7 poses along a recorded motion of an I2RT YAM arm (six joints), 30 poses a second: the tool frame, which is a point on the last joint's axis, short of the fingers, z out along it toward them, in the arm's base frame.
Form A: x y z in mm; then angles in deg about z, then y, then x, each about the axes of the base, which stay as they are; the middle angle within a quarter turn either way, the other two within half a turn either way.
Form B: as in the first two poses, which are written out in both.
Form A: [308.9 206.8 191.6 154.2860 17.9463 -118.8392]
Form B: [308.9 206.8 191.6 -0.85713 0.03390 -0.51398 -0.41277 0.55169 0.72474]
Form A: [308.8 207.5 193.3 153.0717 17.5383 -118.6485]
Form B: [308.8 207.5 193.3 -0.85013 0.01865 -0.52624 -0.43182 0.54722 0.71700]
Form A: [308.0 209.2 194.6 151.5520 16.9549 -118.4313]
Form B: [308.0 209.2 194.6 -0.84103 -0.00132 -0.54098 -0.45566 0.54078 0.70706]
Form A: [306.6 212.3 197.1 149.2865 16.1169 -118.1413]
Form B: [306.6 212.3 197.1 -0.82594 -0.03044 -0.56293 -0.49067 0.53051 0.69123]
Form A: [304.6 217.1 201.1 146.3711 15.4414 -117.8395]
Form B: [304.6 217.1 201.1 -0.80259 -0.06259 -0.59324 -0.53382 0.51923 0.66741]
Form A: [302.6 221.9 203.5 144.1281 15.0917 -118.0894]
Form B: [302.6 221.9 203.5 -0.78238 -0.08978 -0.61630 -0.56576 0.51614 0.64305]
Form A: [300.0 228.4 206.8 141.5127 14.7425 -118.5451]
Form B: [300.0 228.4 206.8 -0.75698 -0.12241 -0.64187 -0.60185 0.51315 0.61192]
